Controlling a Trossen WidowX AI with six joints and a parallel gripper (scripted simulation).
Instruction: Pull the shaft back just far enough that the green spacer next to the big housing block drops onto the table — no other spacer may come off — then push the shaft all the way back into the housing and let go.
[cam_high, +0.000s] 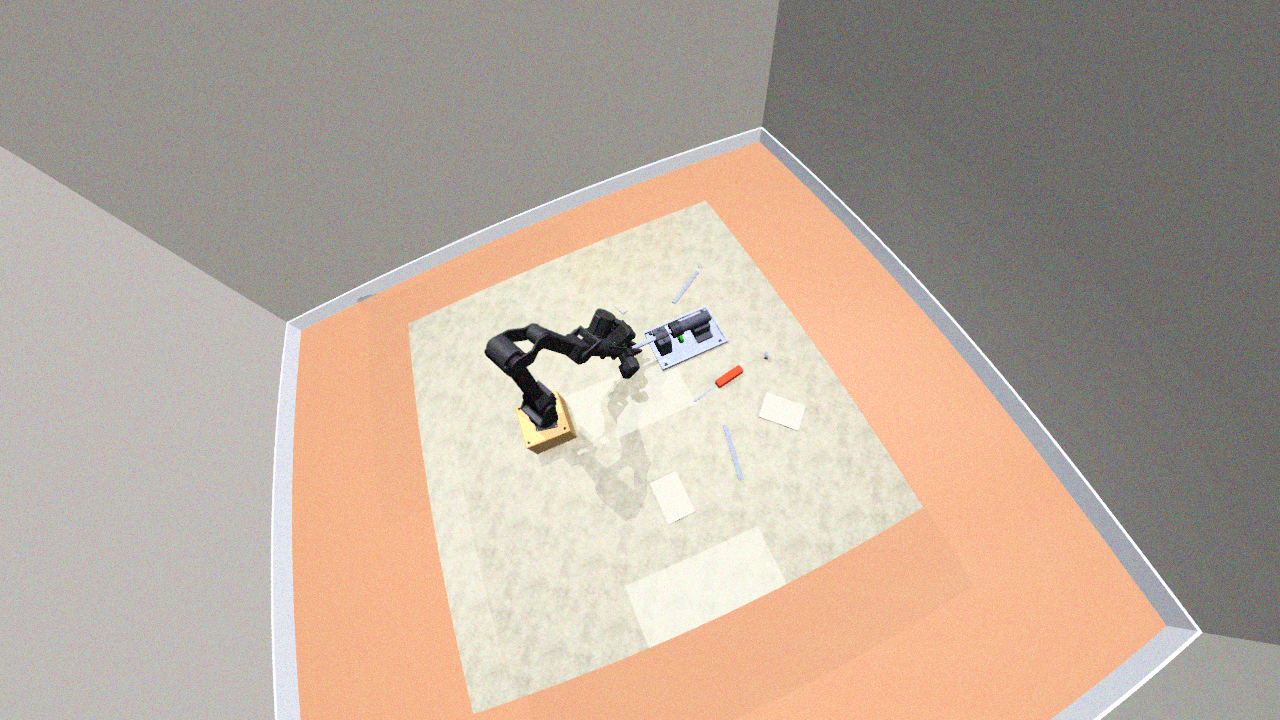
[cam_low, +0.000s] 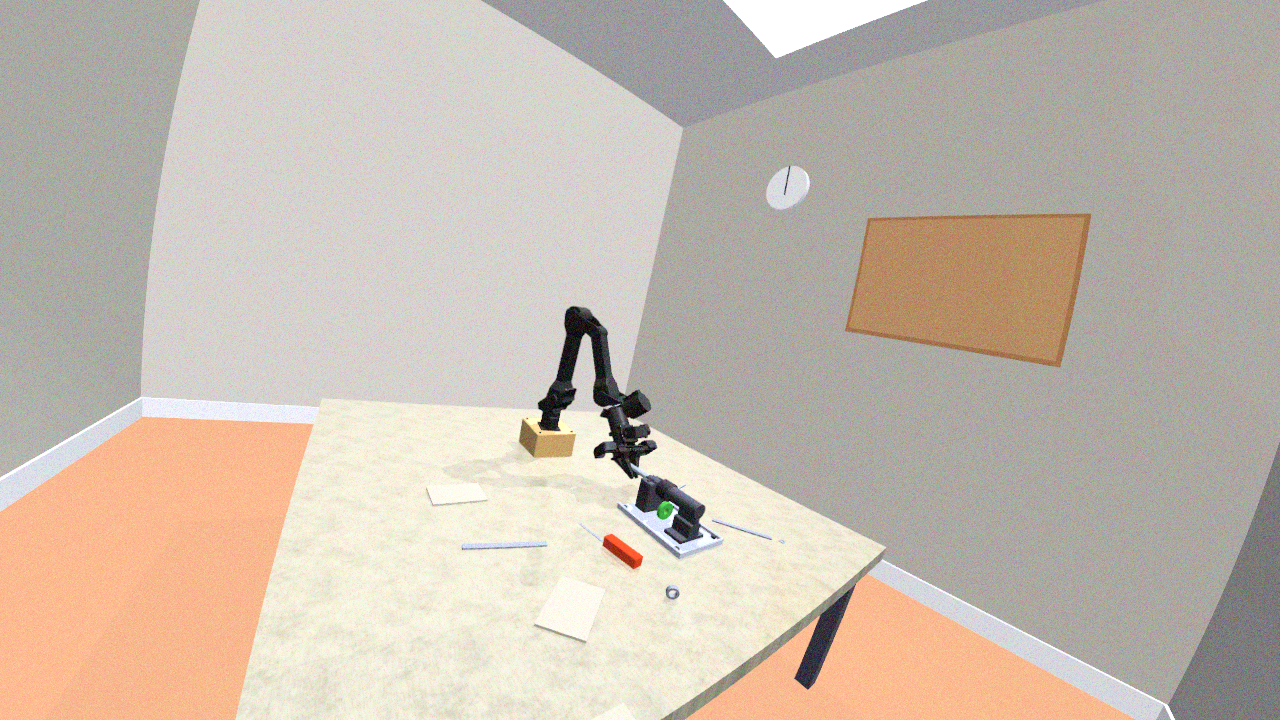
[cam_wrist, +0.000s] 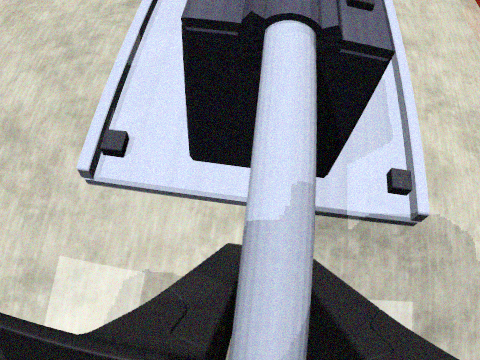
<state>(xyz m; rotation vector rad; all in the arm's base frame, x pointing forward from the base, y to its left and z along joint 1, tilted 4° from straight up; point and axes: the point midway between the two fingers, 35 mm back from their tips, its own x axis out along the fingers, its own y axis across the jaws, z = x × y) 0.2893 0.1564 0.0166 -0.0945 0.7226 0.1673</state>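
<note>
The grey shaft lies 60 mm ahead of my gripper tip, 20 mm above it and 10 mm to the left of it. Round my gripper tip: fixture: 160 mm ahead, 30 mm to the left, 10 mm below; green spacer: 130 mm ahead, 30 mm below, 20 mm to the left.
</note>
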